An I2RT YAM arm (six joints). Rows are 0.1 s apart.
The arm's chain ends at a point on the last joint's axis. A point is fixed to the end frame.
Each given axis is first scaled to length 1.
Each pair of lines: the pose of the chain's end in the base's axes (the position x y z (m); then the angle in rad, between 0 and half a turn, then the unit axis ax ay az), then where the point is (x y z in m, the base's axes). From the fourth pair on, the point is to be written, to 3 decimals.
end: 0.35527, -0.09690, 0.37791, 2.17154, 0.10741, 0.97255, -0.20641
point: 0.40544 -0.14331 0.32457
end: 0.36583, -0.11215, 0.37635, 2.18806, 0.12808, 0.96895, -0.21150
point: 0.41374 -0.15998 0.32219
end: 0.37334, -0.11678, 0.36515, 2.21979, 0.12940, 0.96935, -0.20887
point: 0.41928 -0.16440 0.30913
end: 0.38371, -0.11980, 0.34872, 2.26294, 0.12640, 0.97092, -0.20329
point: 0.427 -0.167 0.290
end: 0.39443, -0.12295, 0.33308, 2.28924, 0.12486, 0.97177, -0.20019
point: 0.436 -0.169 0.273
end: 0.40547, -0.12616, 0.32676, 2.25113, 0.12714, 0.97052, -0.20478
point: 0.450 -0.173 0.269
